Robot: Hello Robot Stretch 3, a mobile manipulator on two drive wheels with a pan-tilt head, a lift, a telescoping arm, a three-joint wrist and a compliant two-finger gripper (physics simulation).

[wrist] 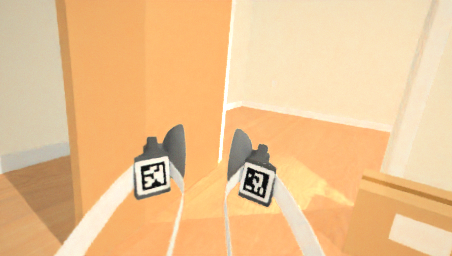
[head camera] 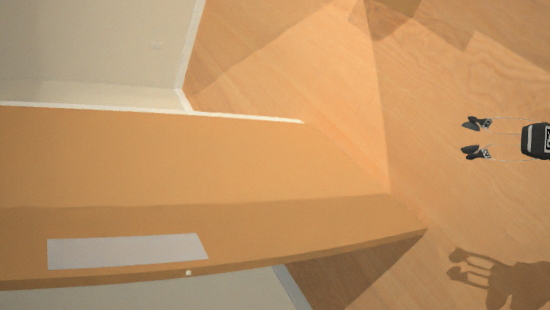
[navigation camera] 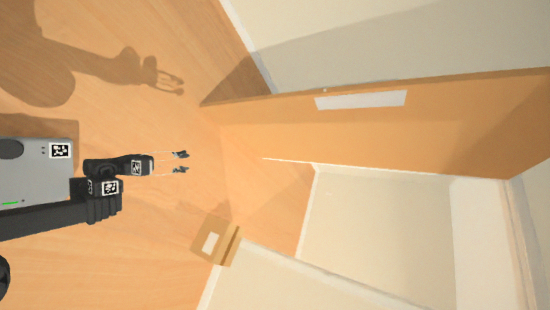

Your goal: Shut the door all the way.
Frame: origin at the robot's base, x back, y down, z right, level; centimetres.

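Where they show: gripper, fingertip midpoint: [head camera: 462, 137] [navigation camera: 189, 161]; robot's base, link origin: [navigation camera: 8, 148].
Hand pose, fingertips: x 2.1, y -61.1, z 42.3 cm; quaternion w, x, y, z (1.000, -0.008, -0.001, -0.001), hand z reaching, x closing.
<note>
Each offset is from my fingertips to the top centre of the thing. "spot": to the spot under its first point.
The door [head camera: 190, 165] [navigation camera: 360, 135] [wrist: 107, 90] is a tall orange-brown panel standing open. It has a pale rectangular plate @[dx -31.5, dy -73.2, dz +52.2 cm] [head camera: 125, 251] [navigation camera: 360, 100] on its face and a small white knob-like bit @[spot: dx -36.5, dy -39.0, dz +45.7 cm] [head camera: 188, 273] [navigation camera: 324, 90] near its edge. My gripper [head camera: 470, 137] [navigation camera: 182, 162] [wrist: 208, 145] is open and empty, its two dark fingertips apart. It is short of the door's free edge, apart from it. In the wrist view the door face shows behind and left of the fingers. The door's hinge side is not clearly seen.
A brown box @[dx +74.1, dy +33.2, dz +58.1 cm] [head camera: 400, 6] [navigation camera: 221, 239] [wrist: 370, 210] with a pale label stands on the floor beside a wall end @[spot: dx +97.0, dy +13.0, dz +73.2 cm] [navigation camera: 260, 270], to the right in the wrist view. A pale wall [head camera: 90, 45] [navigation camera: 380, 215] [wrist: 320, 60] is beyond the door. Another wall [navigation camera: 400, 40] [wrist: 27, 75] is on its other side.
</note>
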